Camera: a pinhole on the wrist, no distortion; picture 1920 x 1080 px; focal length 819.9 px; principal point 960.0 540.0 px. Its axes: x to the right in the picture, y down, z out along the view. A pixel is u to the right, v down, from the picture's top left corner.
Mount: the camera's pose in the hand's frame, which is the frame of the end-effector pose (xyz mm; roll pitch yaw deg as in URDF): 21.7 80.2 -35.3 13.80 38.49 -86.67
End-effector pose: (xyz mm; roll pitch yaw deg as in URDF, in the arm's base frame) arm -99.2 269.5 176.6 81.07 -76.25 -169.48
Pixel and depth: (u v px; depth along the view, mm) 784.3 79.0 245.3
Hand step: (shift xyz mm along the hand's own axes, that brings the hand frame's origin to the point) -165.4 -17.5 158.1
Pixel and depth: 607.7 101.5 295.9
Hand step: -198.9 11.4 239.2
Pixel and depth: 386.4 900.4 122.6
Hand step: 45.6 66.6 121.3
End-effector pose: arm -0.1 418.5 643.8 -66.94 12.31 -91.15
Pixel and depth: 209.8 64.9 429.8
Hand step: -327.0 145.1 489.7
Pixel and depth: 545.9 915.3 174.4
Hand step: 60.4 34.1 167.0
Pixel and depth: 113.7 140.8 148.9
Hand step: -86.4 115.0 160.0
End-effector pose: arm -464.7 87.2 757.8 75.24 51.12 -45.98
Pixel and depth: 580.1 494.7 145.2
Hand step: -18.7 43.9 115.4
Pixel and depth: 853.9 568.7 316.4
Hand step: -33.6 -84.1 232.8
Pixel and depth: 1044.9 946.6 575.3
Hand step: 186.7 -347.6 418.2
